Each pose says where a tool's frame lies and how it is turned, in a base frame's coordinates. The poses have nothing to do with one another.
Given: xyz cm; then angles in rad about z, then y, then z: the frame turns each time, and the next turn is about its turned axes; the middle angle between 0 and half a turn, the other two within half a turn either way.
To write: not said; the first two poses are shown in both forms.
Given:
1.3 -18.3 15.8 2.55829 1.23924 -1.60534
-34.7 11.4 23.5 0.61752 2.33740 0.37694
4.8 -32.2 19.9 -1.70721 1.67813 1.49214
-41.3 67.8 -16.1 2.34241 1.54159 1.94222
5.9 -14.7 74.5 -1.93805 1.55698 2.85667
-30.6 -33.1 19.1 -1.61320 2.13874 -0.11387
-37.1 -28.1 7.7 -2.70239 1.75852 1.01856
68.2 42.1 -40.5 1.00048 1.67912 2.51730
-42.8 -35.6 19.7 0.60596 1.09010 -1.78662
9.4 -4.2 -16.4 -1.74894 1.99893 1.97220
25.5 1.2 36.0 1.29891 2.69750 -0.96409
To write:
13 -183 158 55.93 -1.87 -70.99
-347 114 235 -174.33 42.04 159.08
48 -322 199 -7.33 4.48 96.17
-413 678 -161 -135.14 -21.27 88.20
59 -147 745 -18.34 -73.66 87.19
-306 -331 191 99.57 56.88 -169.90
-371 -281 77 -58.28 31.02 102.58
682 421 -405 138.79 -53.77 100.54
-428 -356 197 -61.07 -10.95 -61.90
94 -42 -164 -20.20 -20.82 116.37
255 12 360 -47.65 14.18 -158.65

